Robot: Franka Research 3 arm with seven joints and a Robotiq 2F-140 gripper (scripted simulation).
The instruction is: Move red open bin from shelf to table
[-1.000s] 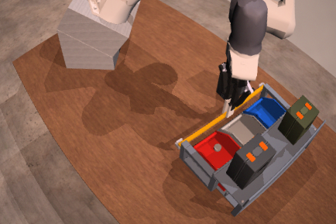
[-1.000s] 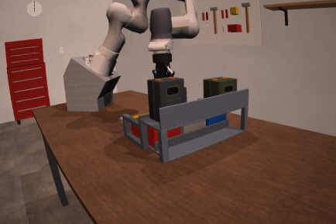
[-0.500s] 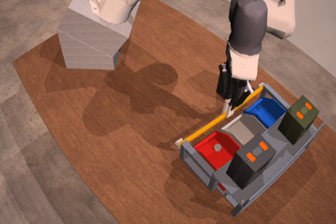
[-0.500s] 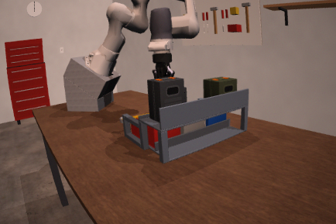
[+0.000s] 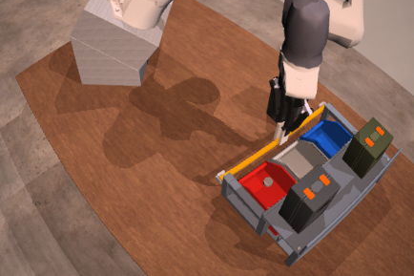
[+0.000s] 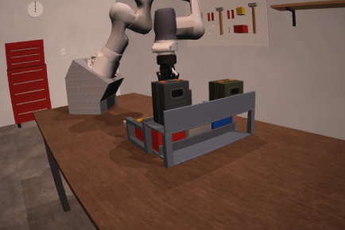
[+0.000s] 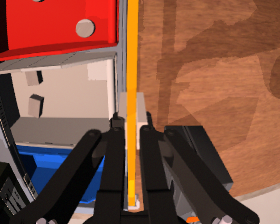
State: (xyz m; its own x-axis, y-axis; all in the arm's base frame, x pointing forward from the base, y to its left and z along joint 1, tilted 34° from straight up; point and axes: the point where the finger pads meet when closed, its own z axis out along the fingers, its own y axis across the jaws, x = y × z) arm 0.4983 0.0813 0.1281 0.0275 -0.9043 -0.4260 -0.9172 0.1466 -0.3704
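My hand is 110 mm short of the white bin and 50 mm above it. The rest, counted from my hand: blue bin 100 mm ahead, 110 mm to the left, 50 mm below; yellow bar 30 mm below; red bin 110 mm ahead, 110 mm to the right, 50 mm below.
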